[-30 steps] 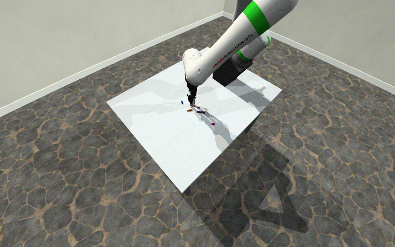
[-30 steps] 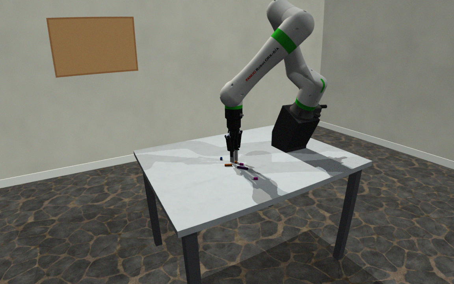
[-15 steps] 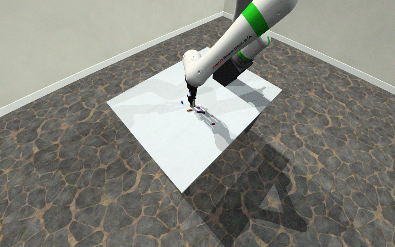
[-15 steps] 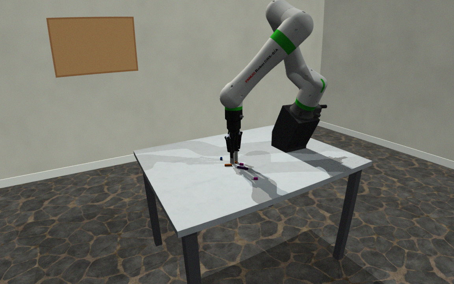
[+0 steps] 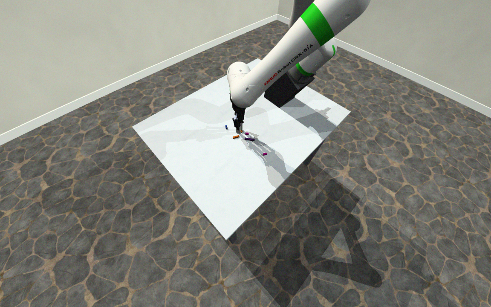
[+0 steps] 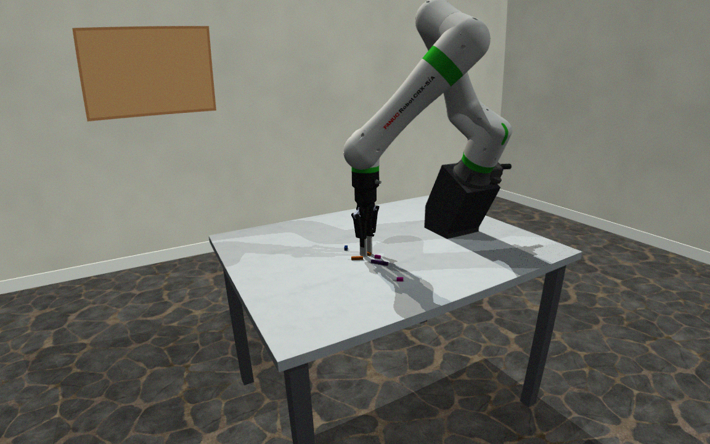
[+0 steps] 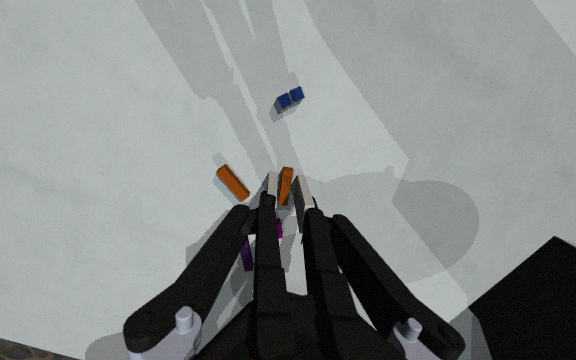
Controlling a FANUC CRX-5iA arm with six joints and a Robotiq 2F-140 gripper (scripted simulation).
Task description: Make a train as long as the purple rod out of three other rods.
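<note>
Now: the purple rod 90 mm to the left of my hand, 30 mm below it and 10 mm behind it.
</note>
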